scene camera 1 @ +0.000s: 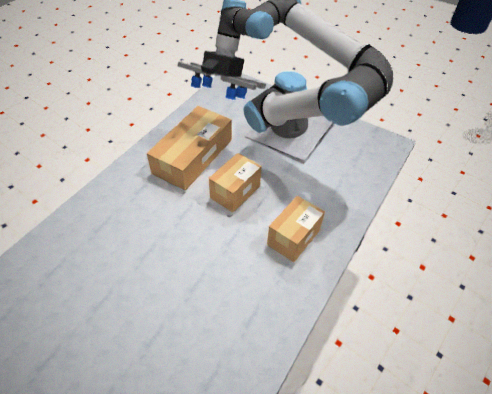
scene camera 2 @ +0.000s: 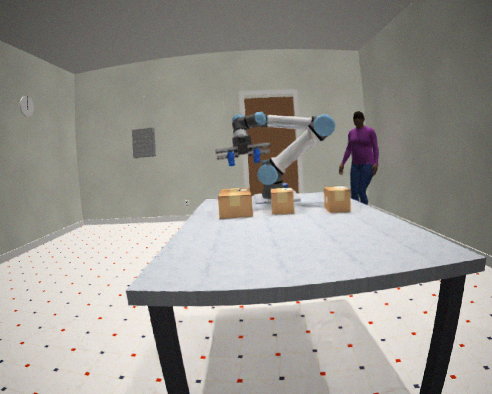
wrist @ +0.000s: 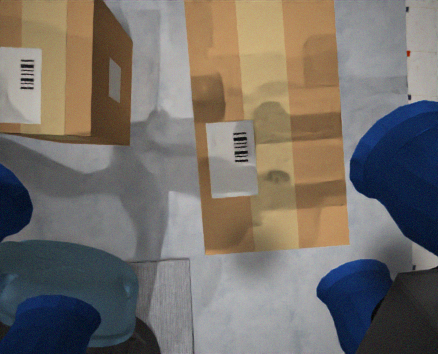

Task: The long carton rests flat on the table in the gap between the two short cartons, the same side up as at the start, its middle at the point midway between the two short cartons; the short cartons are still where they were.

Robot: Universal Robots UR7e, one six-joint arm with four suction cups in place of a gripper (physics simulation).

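Where they show: hand, tool point: (scene camera 1: 218,91) (scene camera 2: 244,160) (wrist: 203,250); arm's base, link origin: (scene camera 1: 289,124).
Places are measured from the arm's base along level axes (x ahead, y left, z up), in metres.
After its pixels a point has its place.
The long carton (scene camera 1: 187,145) @[z 0.082, x 0.371, y -0.237 m] (scene camera 2: 235,206) @[z 0.030, x 0.477, y -0.261 m] (wrist: 275,150) @[z 0.082, x 0.273, y -0.259 m] lies flat at the far left of the row in scene camera 1, label and tape on top. A short carton (scene camera 1: 234,184) @[z 0.082, x 0.450, y -0.002 m] (scene camera 2: 282,202) @[z 0.033, x 0.477, y -0.040 m] (wrist: 55,75) @[z 0.082, x 0.382, y -0.037 m] stands beside it, apart from it. The other short carton (scene camera 1: 295,230) @[z 0.082, x 0.520, y 0.249 m] (scene camera 2: 337,200) @[z 0.034, x 0.552, y 0.211 m] stands farther right, with a gap between the two short ones; it does not show in the wrist view. My gripper (scene camera 1: 219,86) @[z 0.238, x 0.229, y -0.190 m] (scene camera 2: 244,156) @[z 0.238, x 0.229, y -0.190 m] is open, its four blue cups in the air above and beyond the long carton's far end, touching nothing.
The arm's base plate (scene camera 1: 305,154) @[z -0.002, x 0.122, y 0.124 m] (wrist: 172,310) @[z -0.009, x 0.061, y -0.100 m] is fixed to the grey table (scene camera 1: 150,300) @[z -0.022, x 0.881, y -0.041 m] (scene camera 2: 300,260) @[z -0.022, x 1.136, y -0.121 m], behind the cartons in scene camera 1. A person in a purple top (scene camera 2: 363,145) stands behind the table at the right in scene camera 2.
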